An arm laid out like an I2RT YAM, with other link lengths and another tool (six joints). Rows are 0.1 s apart.
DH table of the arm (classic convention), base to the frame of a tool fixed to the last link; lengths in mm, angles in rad. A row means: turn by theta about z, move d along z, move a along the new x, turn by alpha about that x. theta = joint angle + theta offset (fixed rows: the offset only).
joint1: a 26  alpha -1.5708  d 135.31  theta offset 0
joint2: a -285.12  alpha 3.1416  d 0  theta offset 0
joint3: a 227.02  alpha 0  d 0  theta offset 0.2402
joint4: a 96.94  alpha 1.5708  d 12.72  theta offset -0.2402
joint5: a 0  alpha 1.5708  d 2.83  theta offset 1.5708
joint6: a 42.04  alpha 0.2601  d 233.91  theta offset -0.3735
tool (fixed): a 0  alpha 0  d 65.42  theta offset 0
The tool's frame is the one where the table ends.
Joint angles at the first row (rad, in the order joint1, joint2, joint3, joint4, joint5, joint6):
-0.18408, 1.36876, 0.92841, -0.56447, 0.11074, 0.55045
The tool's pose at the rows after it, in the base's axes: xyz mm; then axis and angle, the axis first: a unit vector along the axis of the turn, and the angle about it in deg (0 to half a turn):
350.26, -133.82, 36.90, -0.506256, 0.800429, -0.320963, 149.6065
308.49, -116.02, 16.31, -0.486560, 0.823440, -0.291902, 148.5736
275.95, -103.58, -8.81, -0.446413, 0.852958, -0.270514, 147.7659
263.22, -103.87, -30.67, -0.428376, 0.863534, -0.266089, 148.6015
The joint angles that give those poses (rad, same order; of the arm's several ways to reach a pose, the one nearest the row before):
-0.18867, 1.21845, 0.80420, -0.57825, 0.02785, 0.60426
-0.20855, 1.08652, 0.68920, -0.62273, -0.02732, 0.65175
-0.22395, 0.98205, 0.56643, -0.61824, -0.06131, 0.73911
-0.22700, 0.97240, 0.48039, -0.55555, -0.05374, 0.77615

